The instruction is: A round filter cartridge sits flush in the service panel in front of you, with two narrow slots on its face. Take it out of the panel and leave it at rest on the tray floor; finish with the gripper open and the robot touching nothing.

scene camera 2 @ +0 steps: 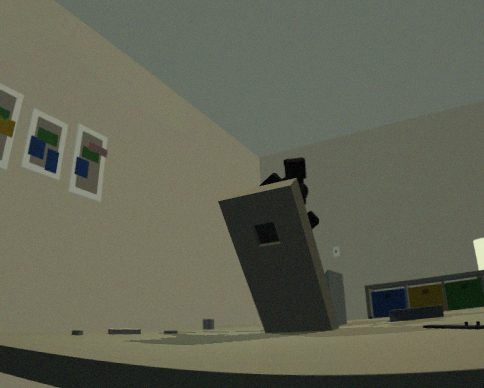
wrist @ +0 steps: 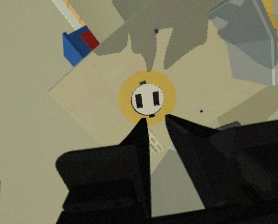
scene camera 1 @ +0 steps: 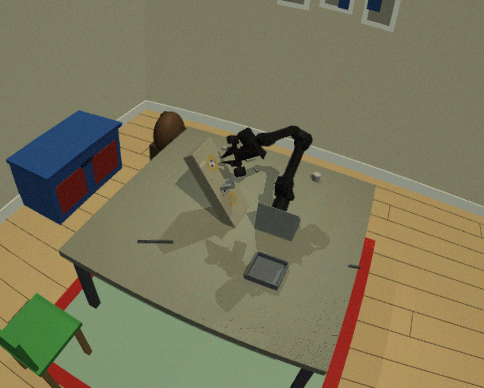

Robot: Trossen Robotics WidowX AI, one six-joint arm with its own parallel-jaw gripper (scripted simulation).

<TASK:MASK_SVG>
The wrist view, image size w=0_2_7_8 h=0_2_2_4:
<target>my gripper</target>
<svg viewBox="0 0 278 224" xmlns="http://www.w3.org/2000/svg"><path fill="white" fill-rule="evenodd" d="M55 163L58 174L69 190L66 200L62 205L64 211L59 215L56 224L278 224L278 119L233 126L219 131L171 114L165 115L169 136L205 209L151 217L150 145L146 118L141 118L119 145L69 151L60 155Z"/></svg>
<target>white round filter cartridge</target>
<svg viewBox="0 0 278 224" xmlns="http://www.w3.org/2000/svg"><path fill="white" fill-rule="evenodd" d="M142 81L140 86L132 93L132 105L137 112L150 115L156 113L162 107L164 95L157 85Z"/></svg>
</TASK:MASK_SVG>
